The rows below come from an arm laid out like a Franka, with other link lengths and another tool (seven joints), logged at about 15 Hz.
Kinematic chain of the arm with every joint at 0, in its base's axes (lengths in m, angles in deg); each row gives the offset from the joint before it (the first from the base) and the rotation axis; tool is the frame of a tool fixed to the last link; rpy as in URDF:
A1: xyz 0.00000 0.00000 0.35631 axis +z
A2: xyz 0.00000 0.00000 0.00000 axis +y
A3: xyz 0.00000 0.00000 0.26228 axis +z
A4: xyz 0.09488 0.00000 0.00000 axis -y
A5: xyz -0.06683 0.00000 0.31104 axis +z
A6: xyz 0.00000 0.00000 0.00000 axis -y
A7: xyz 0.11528 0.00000 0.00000 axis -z
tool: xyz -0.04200 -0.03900 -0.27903 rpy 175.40 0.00 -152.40
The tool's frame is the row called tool.
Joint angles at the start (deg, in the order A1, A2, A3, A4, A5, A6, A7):
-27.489, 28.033, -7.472, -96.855, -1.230, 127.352, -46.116
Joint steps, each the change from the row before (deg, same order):
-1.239, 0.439, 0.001, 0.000, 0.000, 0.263, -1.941
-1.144, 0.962, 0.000, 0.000, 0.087, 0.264, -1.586
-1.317, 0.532, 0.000, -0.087, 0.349, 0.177, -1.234
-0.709, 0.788, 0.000, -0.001, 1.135, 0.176, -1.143
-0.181, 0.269, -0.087, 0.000, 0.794, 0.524, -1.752
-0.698, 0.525, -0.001, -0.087, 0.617, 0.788, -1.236
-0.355, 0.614, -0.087, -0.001, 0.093, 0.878, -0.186
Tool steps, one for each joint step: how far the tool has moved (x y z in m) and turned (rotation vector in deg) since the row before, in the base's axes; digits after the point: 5 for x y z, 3 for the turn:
-0.00774, -0.01127, -0.00405, 0.075, 0.345, 0.716
-0.00918, -0.00893, -0.00980, 0.400, 0.716, 0.406
-0.01024, -0.00947, -0.00628, 0.464, 0.303, -0.286
-0.00533, -0.00241, -0.00917, 1.023, 0.016, -0.240
0.00131, -0.00225, -0.00235, 0.290, -0.477, 1.040
-0.00317, -0.00558, -0.00506, 0.213, -0.357, 0.188
-0.00216, -0.00465, -0.00462, -0.218, -0.165, -0.261

